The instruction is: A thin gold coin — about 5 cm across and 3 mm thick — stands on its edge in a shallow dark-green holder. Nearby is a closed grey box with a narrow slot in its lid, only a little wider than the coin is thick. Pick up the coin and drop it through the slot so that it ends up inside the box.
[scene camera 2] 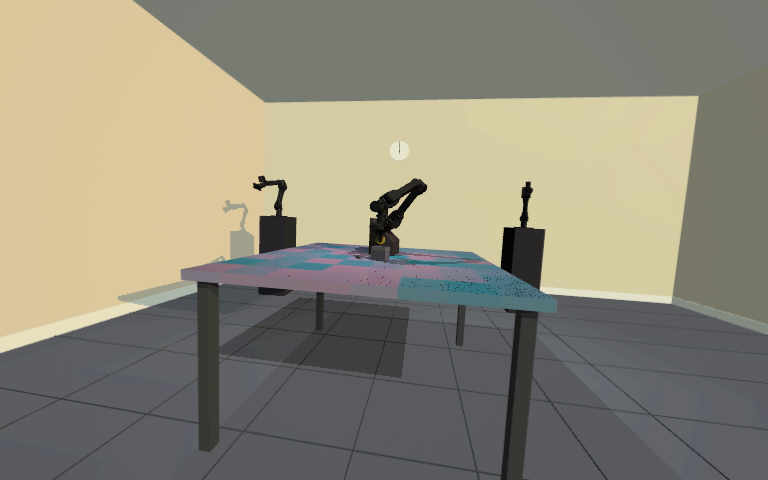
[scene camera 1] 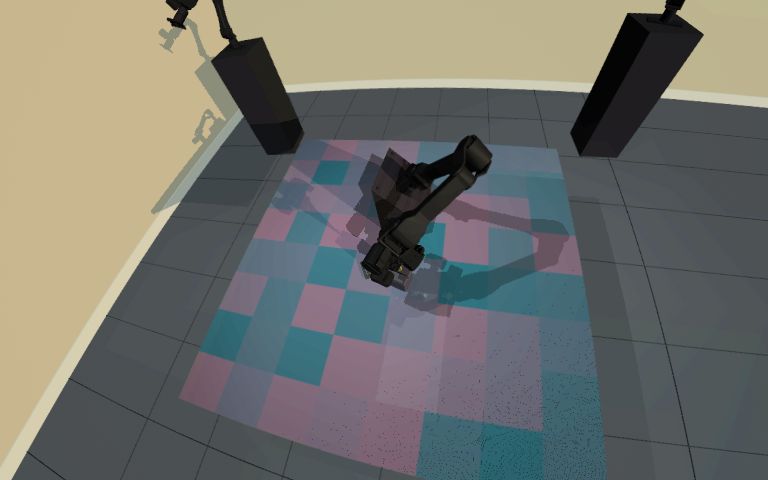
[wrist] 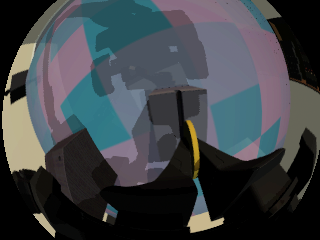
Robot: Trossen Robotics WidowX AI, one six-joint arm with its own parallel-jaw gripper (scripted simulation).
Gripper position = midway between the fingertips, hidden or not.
Observation:
The gripper (scene camera 1: 395, 268) holds a gold coin.
The gripper shows as well in the wrist view (wrist: 187, 140).

